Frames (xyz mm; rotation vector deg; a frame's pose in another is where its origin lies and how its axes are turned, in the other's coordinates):
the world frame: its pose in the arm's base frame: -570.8 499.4 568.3 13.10 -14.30 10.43
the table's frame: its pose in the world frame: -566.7 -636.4 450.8 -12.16 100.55 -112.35
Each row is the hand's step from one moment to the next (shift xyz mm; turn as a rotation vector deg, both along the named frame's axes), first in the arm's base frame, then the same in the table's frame.
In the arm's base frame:
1: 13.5 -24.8 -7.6 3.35 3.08 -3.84
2: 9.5 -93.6 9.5 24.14 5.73 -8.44
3: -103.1 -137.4 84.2 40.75 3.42 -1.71
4: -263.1 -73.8 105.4 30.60 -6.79 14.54
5: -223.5 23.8 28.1 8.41 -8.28 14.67
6: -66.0 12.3 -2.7 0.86 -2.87 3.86
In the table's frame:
1: 7.5 7.1 27.4 -1.90 5.55 -1.00
2: 36.9 -25.1 83.3 -15.11 19.85 8.04
3: 98.0 -151.8 62.9 -28.74 21.38 19.80
4: 163.6 -230.4 -77.1 -24.91 0.42 23.94
5: 126.0 -123.5 -142.1 -9.04 -10.46 12.78
6: 40.2 -25.9 -47.3 -1.10 -3.55 3.18

